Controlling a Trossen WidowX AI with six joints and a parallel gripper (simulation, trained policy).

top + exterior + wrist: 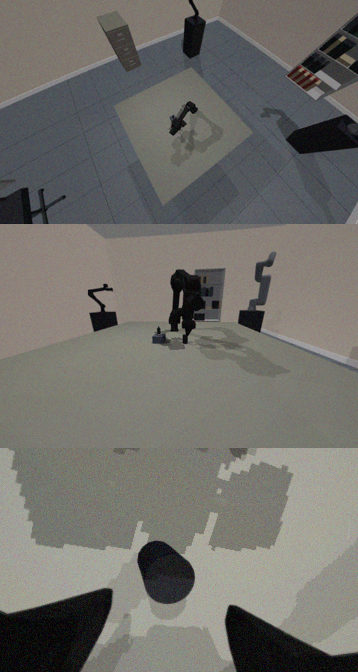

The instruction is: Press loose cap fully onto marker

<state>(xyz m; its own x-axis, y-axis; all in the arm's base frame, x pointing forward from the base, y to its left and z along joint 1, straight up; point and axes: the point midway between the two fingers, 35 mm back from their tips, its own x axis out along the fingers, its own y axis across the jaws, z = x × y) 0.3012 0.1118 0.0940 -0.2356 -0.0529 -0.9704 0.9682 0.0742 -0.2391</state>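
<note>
Right now the dark cap is 1 cm to the right of my gripper tip and 4 cm below it. Round my gripper tip: grey holder block (1 cm behind, 16 cm to the right, 4 cm below); dark marker (1 cm behind, 16 cm to the right, 1 cm above).
</note>
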